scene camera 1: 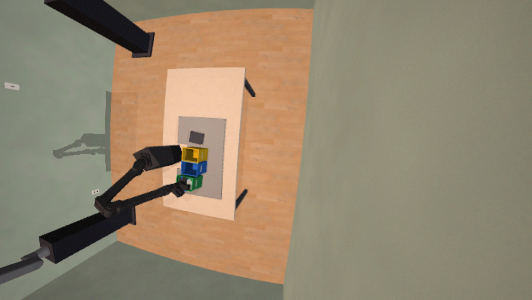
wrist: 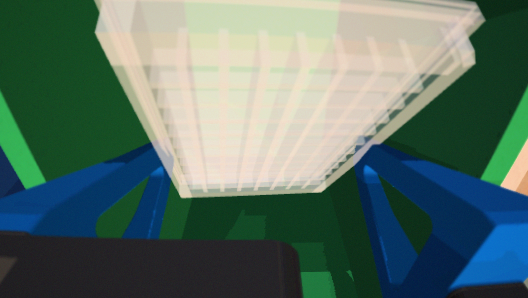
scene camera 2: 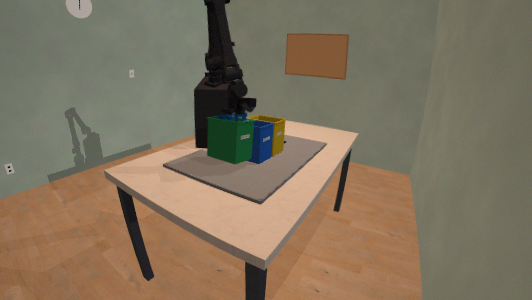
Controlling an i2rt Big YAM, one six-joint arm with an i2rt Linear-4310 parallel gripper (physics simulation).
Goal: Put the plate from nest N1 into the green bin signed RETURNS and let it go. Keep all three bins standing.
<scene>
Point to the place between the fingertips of my gripper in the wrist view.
263, 148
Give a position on a plate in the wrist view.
At 235, 105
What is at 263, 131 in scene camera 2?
A blue bin.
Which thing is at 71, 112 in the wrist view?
A green bin.
</scene>
